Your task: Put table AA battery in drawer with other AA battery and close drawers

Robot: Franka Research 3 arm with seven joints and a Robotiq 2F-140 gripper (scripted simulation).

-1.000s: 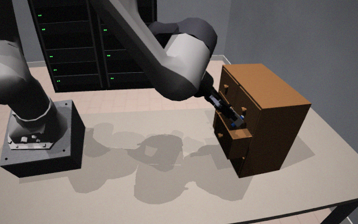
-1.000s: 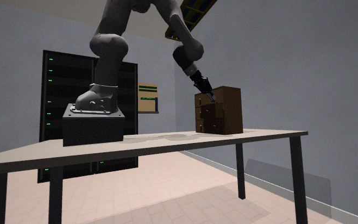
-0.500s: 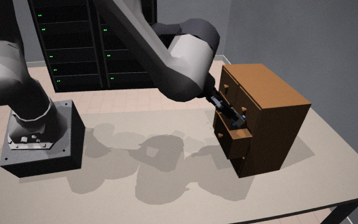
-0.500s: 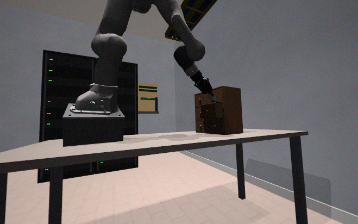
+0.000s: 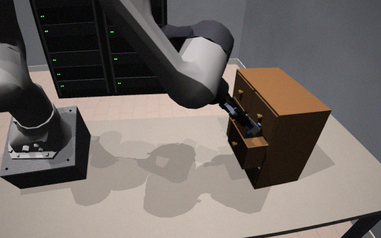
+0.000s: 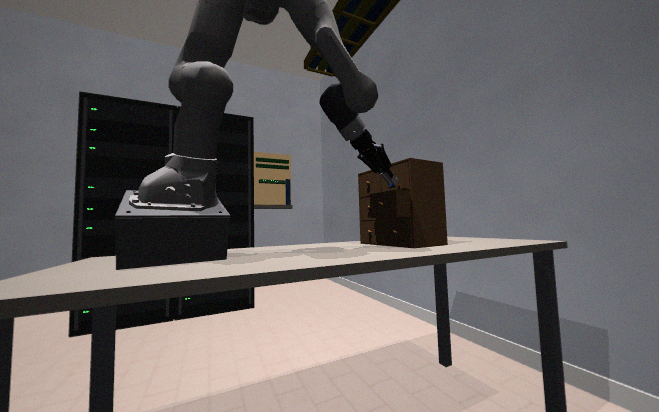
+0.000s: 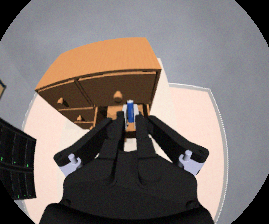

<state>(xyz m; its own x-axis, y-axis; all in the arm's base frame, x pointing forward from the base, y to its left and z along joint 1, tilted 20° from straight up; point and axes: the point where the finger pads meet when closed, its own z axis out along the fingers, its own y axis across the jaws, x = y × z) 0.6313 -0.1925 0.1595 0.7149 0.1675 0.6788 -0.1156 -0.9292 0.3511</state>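
The blue AA battery lies 20 mm below my hand and 20 mm ahead of it.
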